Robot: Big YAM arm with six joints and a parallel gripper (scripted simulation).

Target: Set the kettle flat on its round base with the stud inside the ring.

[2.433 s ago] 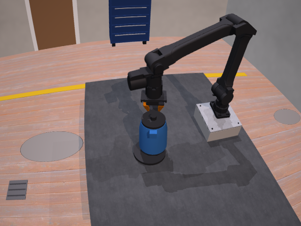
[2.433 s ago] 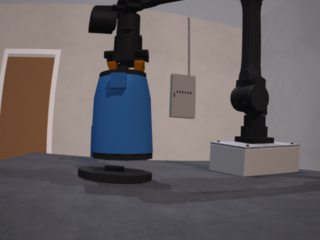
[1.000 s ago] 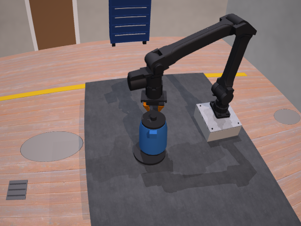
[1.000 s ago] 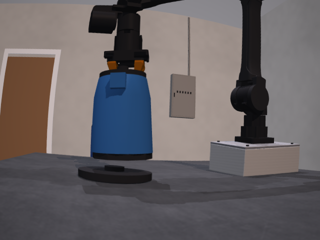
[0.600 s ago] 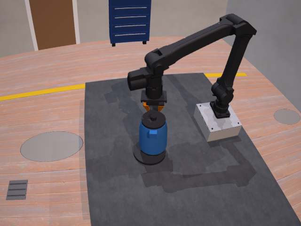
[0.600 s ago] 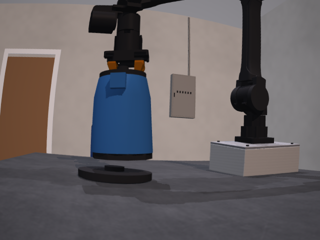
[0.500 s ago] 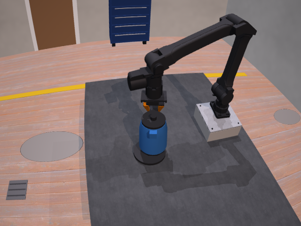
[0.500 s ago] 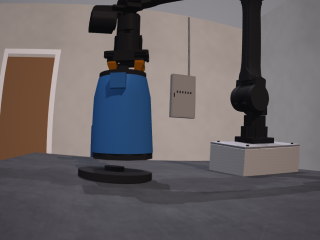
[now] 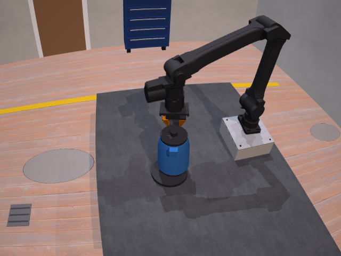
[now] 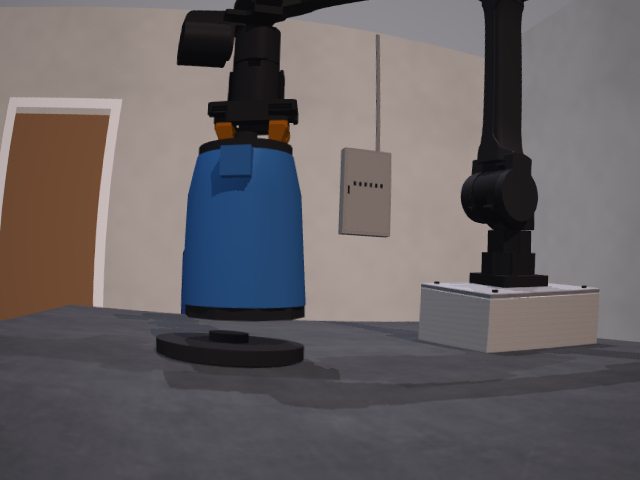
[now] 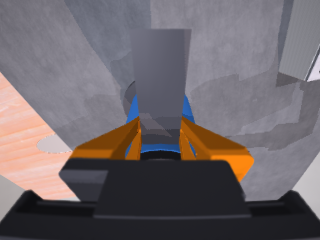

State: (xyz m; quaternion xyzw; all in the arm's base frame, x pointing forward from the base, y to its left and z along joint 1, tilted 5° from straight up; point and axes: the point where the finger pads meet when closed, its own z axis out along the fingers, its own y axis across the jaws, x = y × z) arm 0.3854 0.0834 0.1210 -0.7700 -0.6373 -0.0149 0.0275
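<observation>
Right now the blue kettle is 30 mm to the left of my hand and 50 mm below it. From my hand the other things lie so: black round base (20 mm ahead, 70 mm to the left, 180 mm below).
</observation>
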